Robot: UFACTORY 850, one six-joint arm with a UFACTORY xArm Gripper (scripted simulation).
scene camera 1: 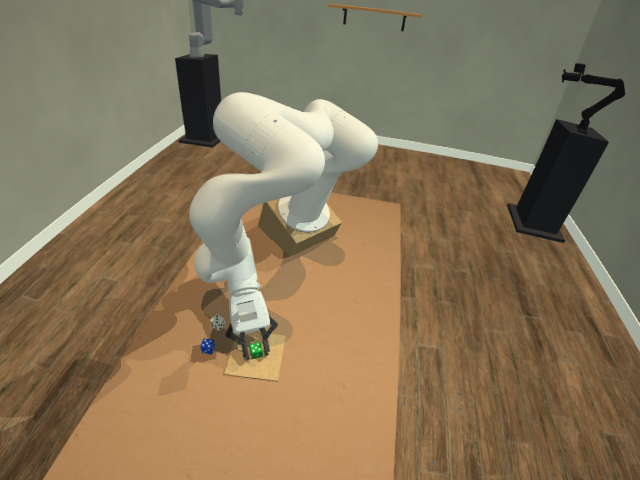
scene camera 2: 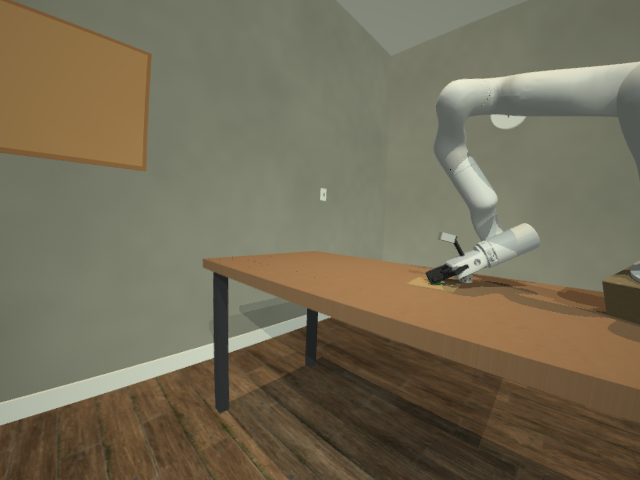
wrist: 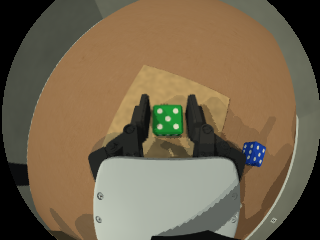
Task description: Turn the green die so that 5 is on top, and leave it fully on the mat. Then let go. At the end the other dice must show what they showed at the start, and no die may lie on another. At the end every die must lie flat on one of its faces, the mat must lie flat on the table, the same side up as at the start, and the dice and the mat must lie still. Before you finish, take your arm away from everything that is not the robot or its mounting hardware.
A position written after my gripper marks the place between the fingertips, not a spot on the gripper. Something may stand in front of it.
In view: my gripper point(scene camera 1: 257, 357) and a tan mat point(scene camera 1: 267, 367).
The tan mat also shows in the wrist view point(wrist: 164, 88). My gripper also shows in scene camera 2 point(scene camera 2: 428, 278) and in the wrist view point(wrist: 168, 103).
